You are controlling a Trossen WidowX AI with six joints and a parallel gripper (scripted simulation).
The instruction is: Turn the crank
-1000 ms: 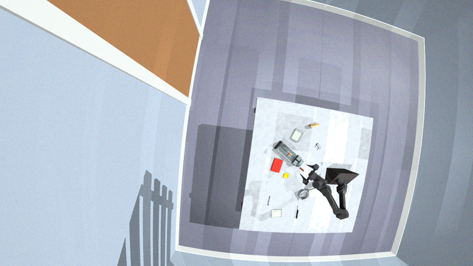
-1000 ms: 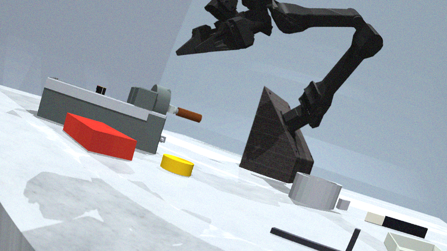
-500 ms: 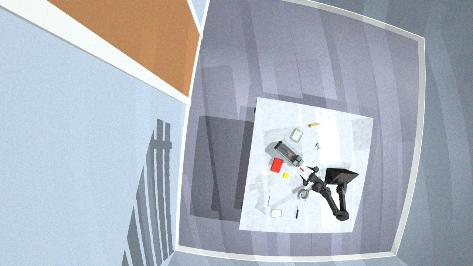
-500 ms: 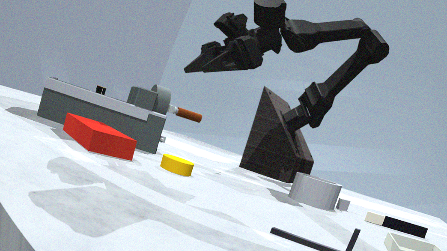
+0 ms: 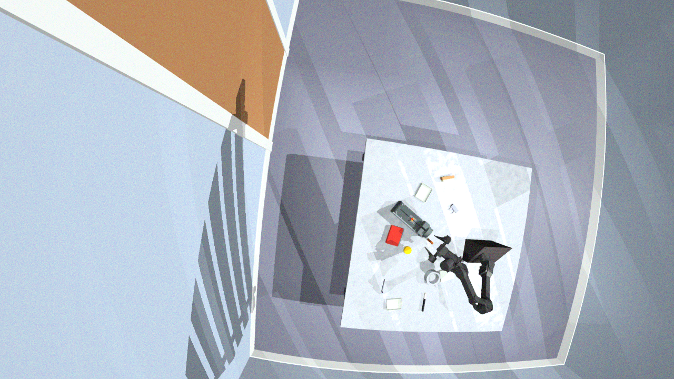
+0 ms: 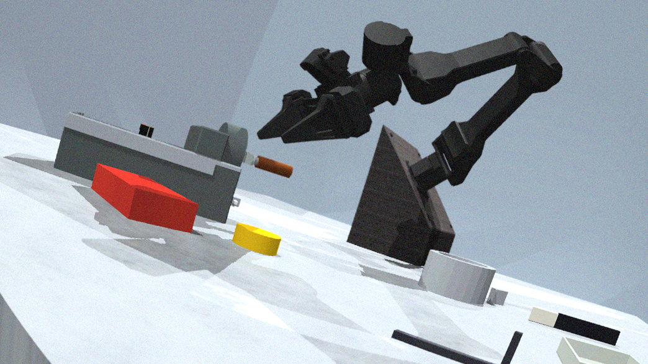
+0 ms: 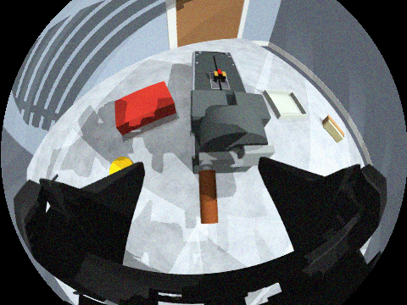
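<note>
Now: gripper tip 20 mm past the brown handle and 30 mm above it. Round my gripper tip: yellow disc 80 mm ahead, 100 mm to the left, 110 mm below; red pointer 140 mm ahead, 110 mm to the right, 40 mm below; black L-shaped bar 170 mm ahead, 400 mm to the left, 110 mm below.
</note>
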